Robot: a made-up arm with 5 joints. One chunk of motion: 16 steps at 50 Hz.
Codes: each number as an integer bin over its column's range. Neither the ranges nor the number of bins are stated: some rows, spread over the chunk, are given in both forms.
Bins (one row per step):
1: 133 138 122 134 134 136
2: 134 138 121 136 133 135
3: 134 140 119 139 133 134
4: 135 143 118 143 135 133
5: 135 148 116 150 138 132
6: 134 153 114 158 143 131
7: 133 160 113 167 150 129
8: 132 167 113 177 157 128
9: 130 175 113 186 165 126
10: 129 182 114 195 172 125
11: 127 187 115 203 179 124
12: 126 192 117 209 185 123
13: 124 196 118 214 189 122
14: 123 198 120 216 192 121
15: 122 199 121 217 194 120
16: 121 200 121 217 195 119
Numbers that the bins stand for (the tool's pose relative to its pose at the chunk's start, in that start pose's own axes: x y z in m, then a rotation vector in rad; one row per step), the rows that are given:
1: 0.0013 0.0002 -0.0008 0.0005 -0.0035 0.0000
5: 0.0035 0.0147 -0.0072 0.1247 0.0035 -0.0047
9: -0.0022 0.0539 -0.0104 0.4042 0.0512 -0.0118
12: -0.0067 0.0786 -0.0061 0.5828 0.0865 -0.0153
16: -0.0124 0.0902 -0.0019 0.6449 0.1041 -0.0200
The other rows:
2: 0.0024 0.0002 -0.0019 0.0160 -0.0053 -0.0012
3: 0.0024 0.0031 -0.0040 0.0393 -0.0053 -0.0024
4: 0.0035 0.0075 -0.0051 0.0704 -0.0018 -0.0035
6: 0.0024 0.0220 -0.0093 0.1868 0.0124 -0.0059
7: 0.0013 0.0322 -0.0104 0.2567 0.0247 -0.0082
8: 0.0001 0.0423 -0.0104 0.3344 0.0371 -0.0094
10: -0.0033 0.0641 -0.0093 0.4741 0.0635 -0.0129
11: -0.0056 0.0713 -0.0082 0.5362 0.0759 -0.0141
13: -0.0090 0.0844 -0.0051 0.6216 0.0935 -0.0165
14: -0.0101 0.0873 -0.0029 0.6372 0.0988 -0.0176
15: -0.0113 0.0887 -0.0019 0.6449 0.1024 -0.0188

